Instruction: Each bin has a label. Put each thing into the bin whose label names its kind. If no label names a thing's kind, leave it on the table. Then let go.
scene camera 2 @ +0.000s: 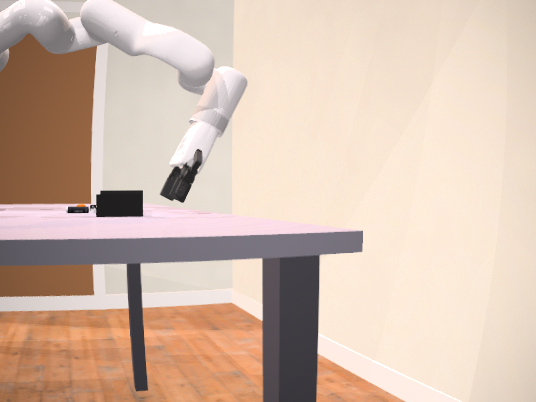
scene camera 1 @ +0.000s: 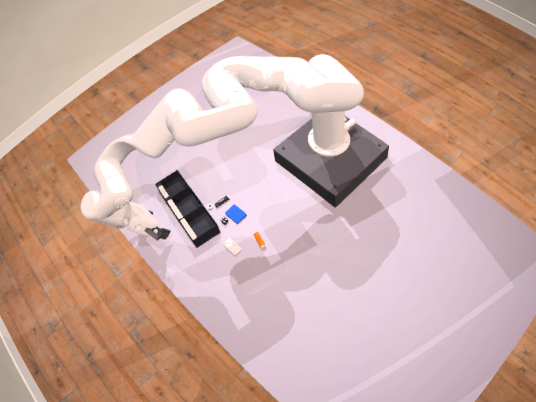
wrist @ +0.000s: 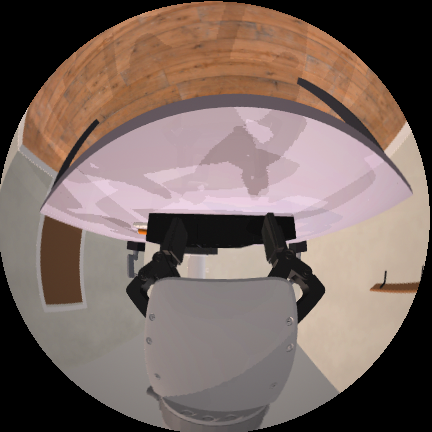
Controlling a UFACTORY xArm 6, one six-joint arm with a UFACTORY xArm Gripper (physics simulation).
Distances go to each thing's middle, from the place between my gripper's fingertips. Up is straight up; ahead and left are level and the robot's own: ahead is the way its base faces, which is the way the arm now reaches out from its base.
My hand is 10 cm past the black three-bin box point(scene camera 1: 197, 222) and 1 cm above it.
